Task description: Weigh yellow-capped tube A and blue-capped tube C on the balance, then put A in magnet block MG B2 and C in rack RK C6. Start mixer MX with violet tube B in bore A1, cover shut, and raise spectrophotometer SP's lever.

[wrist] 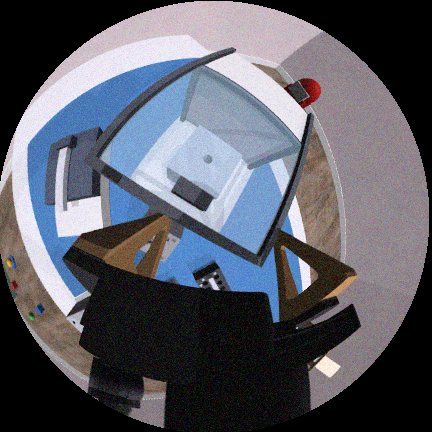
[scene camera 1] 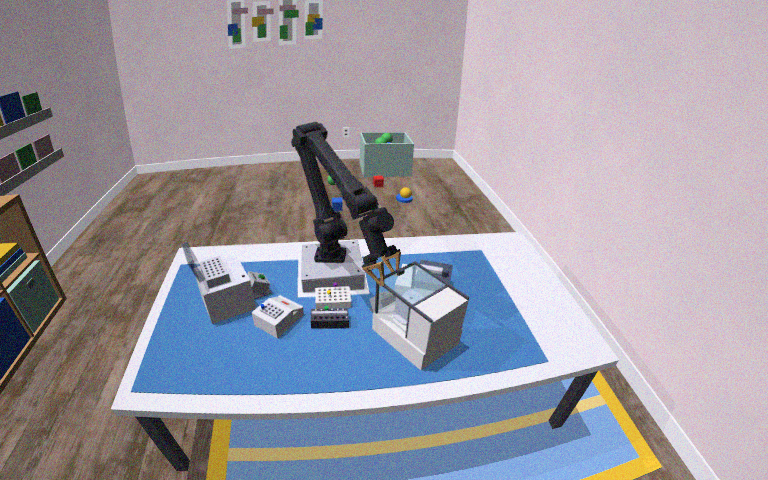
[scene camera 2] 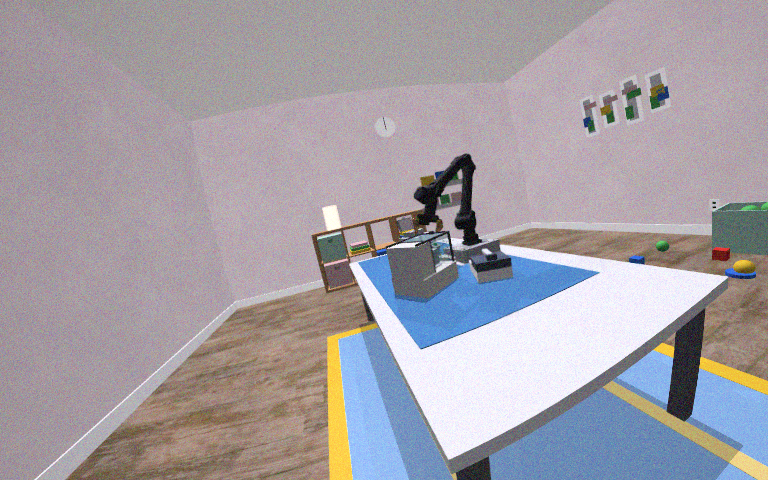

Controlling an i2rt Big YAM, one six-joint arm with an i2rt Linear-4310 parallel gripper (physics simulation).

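Frame: origin at the arm's base, x right, y ahead, z up, level; centimetres.
Where they show: gripper, fingertip midpoint: (wrist: 227, 226) (scene camera 1: 389, 280) (scene camera 2: 425, 236); arm's base, origin of the base link: (scene camera 1: 330, 256) (scene camera 2: 471, 243).
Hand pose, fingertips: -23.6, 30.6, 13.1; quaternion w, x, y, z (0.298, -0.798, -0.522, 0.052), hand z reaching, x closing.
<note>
Each offset is from my fingertips to the top centre of the thing, as dx, dy, dz. "*": to the spot under its first point. Level surfaces: height alone.
My gripper (scene camera 1: 390, 277) (wrist: 227, 226) is open and empty, above the near edge of the glass-walled balance @(-6.9, +1.5, +2.4) (scene camera 1: 444, 333) (scene camera 2: 408, 271) (wrist: 195, 215). Inside, the wrist view shows a pale block (wrist: 192, 150) with a round hole. Yellow-capped tube A @(+21.0, -10.3, -14.3) (scene camera 1: 329, 292) and violet tube B @(+19.7, -14.6, -14.3) (scene camera 1: 335, 284) stand in the white rack @(+20.1, -11.5, -16.8) (scene camera 1: 333, 306). Blue-capped tube C @(+42.0, +4.1, -11.1) (scene camera 1: 262, 306) stands in a small white device @(+37.8, +1.4, -12.8) (scene camera 1: 278, 322). The black magnet block @(+19.7, +0.1, -15.0) (scene camera 1: 330, 323) is in front of the rack. A grey device @(* +55.3, +2.6, -12.0) (scene camera 1: 229, 300), apparently the mixer, has its clear cover @(* +64.0, +6.2, +6.3) (scene camera 1: 192, 261) raised. A dark-topped device @(-13.5, -22.8, -9.6) (scene camera 1: 434, 268) (scene camera 2: 491, 268) (wrist: 82, 170) resembles the spectrophotometer.
A green-capped tube @(+20.8, -1.3, -14.2) (scene camera 1: 326, 308) stands at the magnet block. A small grey unit with a green button @(+48.1, -14.1, -12.3) (scene camera 1: 261, 276) is beside the mixer. The arm's base (scene camera 1: 331, 277) is behind the rack. The balance's dark top frame rises close beneath the fingers. A blue mat @(dz -19.9) (scene camera 1: 249, 362) covers much of the table.
</note>
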